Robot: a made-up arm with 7 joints.
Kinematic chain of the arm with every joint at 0, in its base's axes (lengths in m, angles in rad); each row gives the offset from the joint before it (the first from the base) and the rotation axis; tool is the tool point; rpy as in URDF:
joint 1: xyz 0 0 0.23 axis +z
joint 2: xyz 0 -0.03 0.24 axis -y
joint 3: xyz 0 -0.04 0.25 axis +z
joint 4: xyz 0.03 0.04 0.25 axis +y
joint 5: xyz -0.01 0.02 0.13 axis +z
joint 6: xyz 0 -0.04 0.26 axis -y
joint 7: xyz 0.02 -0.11 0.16 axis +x
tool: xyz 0 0 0 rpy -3.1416 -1.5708 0
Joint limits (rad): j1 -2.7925..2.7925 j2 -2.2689..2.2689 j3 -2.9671..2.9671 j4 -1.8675..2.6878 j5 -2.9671..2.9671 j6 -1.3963..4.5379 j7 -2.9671..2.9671
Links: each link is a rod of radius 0.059 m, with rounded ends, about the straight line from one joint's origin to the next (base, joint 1, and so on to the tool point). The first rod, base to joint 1, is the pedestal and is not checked.
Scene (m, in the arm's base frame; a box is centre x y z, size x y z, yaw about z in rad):
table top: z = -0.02
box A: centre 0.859 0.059 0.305 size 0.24 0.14 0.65 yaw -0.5
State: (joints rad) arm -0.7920 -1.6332 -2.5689 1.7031 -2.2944 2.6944 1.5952
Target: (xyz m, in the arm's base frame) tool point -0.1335 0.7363 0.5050
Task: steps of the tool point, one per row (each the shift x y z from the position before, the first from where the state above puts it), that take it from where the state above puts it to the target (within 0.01 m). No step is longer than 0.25 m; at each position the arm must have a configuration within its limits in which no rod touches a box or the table.
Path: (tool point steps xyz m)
1: 0.1704 0.0810 0.1234
2: 0.1037 0.1411 0.1191
3: 0.0179 0.1628 0.0977
4: -0.0599 0.1420 0.0614
5: -0.1058 0.0917 0.0164
6: 0.0973 0.1243 -0.0028
7: 0.0447 0.1694 -0.0340
8: -0.0274 0.1858 -0.0667
9: -0.1024 0.1659 -0.0983
10: -0.1620 0.1120 -0.1252
11: -0.1910 0.0351 -0.1452

